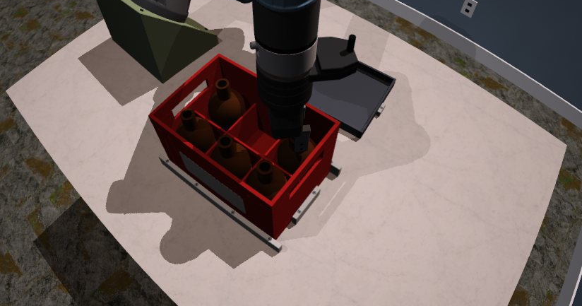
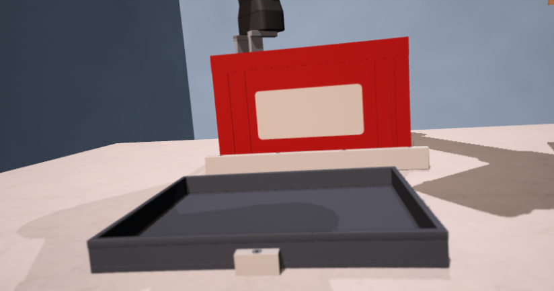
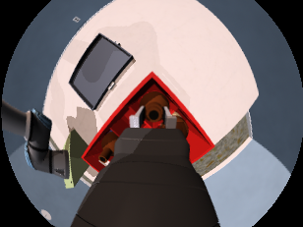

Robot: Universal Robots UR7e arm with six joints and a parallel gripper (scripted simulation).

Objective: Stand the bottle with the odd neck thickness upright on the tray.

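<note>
My hand is 7 cm above the bottle. Also, from my hand: dark grey tray: 10 cm behind, 24 cm to the left, 15 cm below; red crate: 8 cm behind, 5 cm to the right, 8 cm below.
</note>
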